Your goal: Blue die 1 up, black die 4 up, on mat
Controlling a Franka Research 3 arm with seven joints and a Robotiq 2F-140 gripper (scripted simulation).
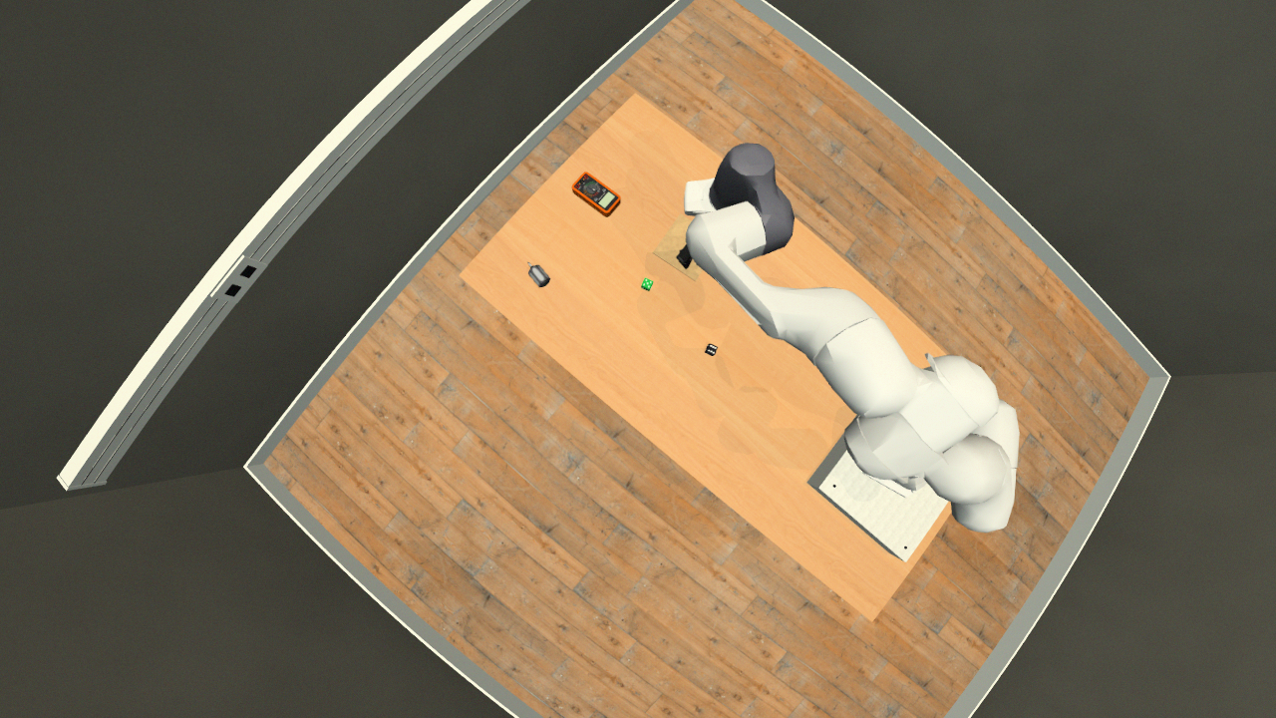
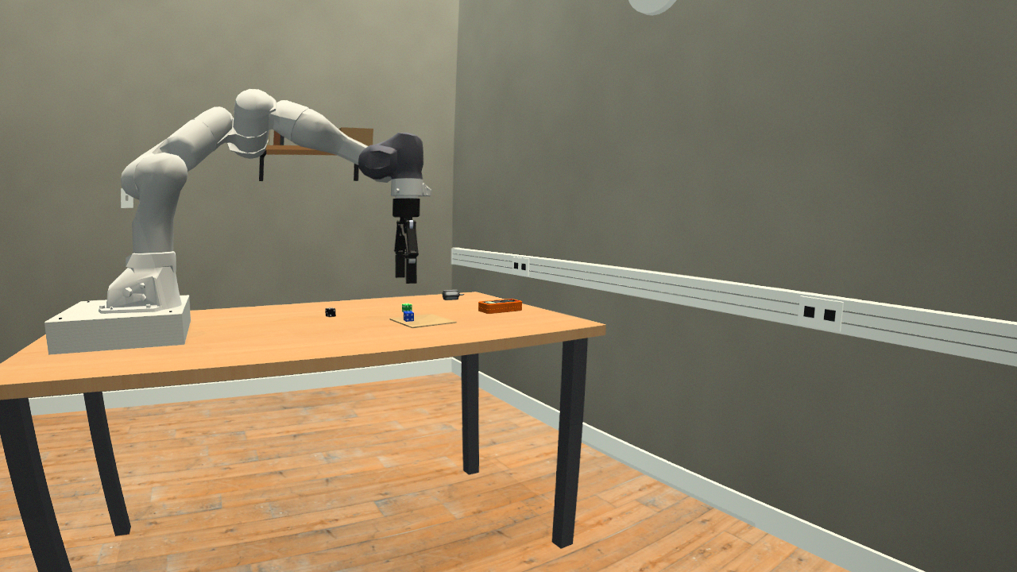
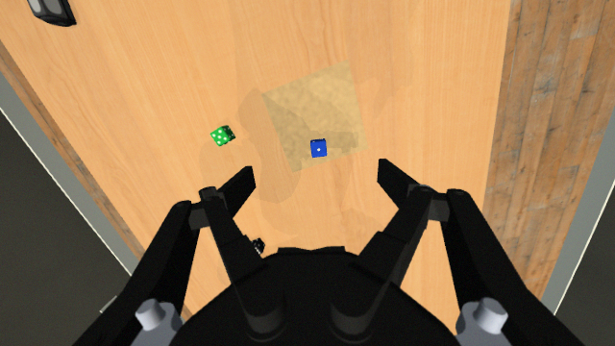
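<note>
The black die lies 180 mm behind my hand, 170 mm to the left of it and 110 mm below it. From my hand the other things lie so: tan mat 120 mm below, 40 mm ahead, 10 mm to the right; blue die 110 mm below, 10 mm to the right; green die 140 mm to the left, 110 mm below, 60 mm ahead.
</note>
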